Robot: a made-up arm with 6 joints.
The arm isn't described. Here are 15 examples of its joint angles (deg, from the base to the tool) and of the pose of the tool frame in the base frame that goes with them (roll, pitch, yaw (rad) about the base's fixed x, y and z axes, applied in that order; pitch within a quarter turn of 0, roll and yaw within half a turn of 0; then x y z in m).
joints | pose
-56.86 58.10 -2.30 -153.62 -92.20 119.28 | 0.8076 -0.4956 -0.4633 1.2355 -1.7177 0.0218
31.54 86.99 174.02 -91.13 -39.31 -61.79 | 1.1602 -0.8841 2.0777 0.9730 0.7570 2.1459
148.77 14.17 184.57 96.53 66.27 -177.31 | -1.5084 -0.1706 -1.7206 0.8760 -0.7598 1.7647
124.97 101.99 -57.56 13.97 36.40 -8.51 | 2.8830 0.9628 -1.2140 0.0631 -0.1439 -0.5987
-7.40 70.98 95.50 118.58 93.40 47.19 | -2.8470 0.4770 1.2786 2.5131 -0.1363 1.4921
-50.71 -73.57 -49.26 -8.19 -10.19 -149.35 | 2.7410 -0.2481 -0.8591 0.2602 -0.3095 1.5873
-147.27 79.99 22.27 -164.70 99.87 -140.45 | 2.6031 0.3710 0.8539 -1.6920 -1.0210 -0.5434
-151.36 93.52 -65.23 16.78 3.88 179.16 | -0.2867 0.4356 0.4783 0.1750 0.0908 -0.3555
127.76 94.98 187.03 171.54 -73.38 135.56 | -2.3605 -0.2547 -0.7656 -0.5174 0.7175 1.8549
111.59 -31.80 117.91 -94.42 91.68 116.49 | 2.1478 -0.0518 0.4411 0.8786 -1.6378 2.1007
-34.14 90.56 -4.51 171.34 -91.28 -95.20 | -1.4934 0.0651 -0.7473 1.2415 -0.8809 -1.0080
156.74 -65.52 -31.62 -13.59 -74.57 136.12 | -2.1221 0.6807 3.0314 -0.2728 0.0642 1.7560
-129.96 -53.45 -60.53 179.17 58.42 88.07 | 1.6391 1.1430 -2.2385 -0.4264 -0.5131 0.9540
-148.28 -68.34 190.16 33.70 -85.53 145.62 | 0.4888 -0.0891 1.1424 1.0824 0.8088 -0.5131
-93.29 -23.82 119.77 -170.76 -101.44 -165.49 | 2.5927 1.1113 1.1506 0.1331 1.7250 2.1121
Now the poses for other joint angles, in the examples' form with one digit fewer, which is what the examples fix.
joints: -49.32 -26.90 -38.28 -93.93 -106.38 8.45
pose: 1.596 -0.120 0.979 0.766 -0.576 1.422
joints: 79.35 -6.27 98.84 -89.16 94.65 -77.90
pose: -1.517 0.082 -0.179 0.108 -0.585 2.998
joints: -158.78 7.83 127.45 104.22 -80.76 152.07
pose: -2.154 -0.020 1.647 0.529 0.426 2.843
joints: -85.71 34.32 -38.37 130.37 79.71 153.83
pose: -2.930 0.368 0.712 0.252 -1.202 0.047
